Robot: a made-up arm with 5 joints. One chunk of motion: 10 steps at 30 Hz.
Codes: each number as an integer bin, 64 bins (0 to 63) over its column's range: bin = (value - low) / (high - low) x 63, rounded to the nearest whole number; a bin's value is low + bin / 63 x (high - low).
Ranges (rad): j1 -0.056..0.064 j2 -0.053..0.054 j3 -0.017..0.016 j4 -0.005..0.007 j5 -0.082..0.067
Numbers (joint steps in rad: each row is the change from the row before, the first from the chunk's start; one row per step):
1: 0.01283 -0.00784 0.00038 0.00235 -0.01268
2: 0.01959 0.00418 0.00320 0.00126 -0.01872
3: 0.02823 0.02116 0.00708 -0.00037 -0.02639
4: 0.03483 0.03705 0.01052 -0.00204 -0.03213
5: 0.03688 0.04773 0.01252 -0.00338 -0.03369
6: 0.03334 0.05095 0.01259 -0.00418 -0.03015
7: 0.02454 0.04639 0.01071 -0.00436 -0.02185
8: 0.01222 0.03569 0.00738 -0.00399 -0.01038
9: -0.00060 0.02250 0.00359 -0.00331 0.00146
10: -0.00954 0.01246 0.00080 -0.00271 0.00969
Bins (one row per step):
1: 36 27 33 39 29
2: 40 34 39 33 27
3: 44 44 46 24 24
4: 48 53 53 16 21
5: 49 59 56 9 20
6: 47 61 56 4 22
7: 42 59 53 3 25
8: 36 52 47 5 30
9: 29 44 39 9 35
10: 24 39 34 12 39

